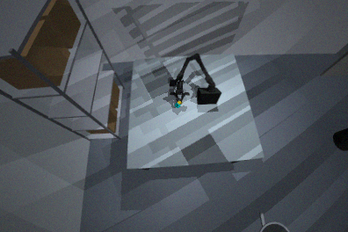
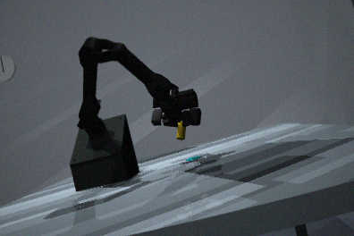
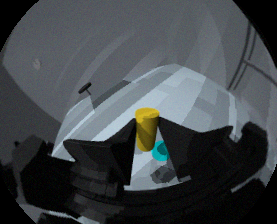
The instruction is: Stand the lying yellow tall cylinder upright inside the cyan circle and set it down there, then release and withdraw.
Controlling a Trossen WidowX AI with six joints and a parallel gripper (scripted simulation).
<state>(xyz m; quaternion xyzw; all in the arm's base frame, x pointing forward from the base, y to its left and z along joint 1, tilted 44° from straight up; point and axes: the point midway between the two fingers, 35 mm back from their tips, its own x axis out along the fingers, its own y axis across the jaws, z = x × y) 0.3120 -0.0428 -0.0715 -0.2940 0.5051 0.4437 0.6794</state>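
Right now the cyan circle is 1 cm ahead of my gripper tip, 4 cm to the right of it and 13 cm below it. Also, from my gripper tip: yellow tall cylinder 1 cm behind, 1 cm to the right, 2 cm below.
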